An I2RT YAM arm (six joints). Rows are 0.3 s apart.
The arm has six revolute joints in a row. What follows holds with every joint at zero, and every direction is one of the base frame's. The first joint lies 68 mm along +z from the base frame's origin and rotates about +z. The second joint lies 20 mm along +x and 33.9 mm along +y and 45.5 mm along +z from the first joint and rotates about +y. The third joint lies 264 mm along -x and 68.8 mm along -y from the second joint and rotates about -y. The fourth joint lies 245 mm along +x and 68.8 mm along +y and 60 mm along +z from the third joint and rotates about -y. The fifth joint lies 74 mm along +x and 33.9 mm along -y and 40.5 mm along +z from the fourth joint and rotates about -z. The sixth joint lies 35.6 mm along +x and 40.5 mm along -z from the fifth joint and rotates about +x. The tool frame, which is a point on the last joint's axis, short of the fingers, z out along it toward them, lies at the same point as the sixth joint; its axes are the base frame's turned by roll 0, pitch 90 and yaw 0 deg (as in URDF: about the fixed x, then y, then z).
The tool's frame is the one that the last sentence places.
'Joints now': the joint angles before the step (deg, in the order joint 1, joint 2, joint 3, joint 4, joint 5, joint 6). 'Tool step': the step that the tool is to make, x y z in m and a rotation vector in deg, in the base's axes. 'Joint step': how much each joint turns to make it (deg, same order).
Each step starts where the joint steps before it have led.
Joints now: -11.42, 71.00, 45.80, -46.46, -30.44, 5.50
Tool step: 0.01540, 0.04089, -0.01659, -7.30, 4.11, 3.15
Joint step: 12.37, 4.46, -0.15, 4.20, 10.15, 7.03
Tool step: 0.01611, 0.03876, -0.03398, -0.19, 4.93, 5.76
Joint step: 8.94, 9.58, 0.00, 5.79, 0.61, 3.33
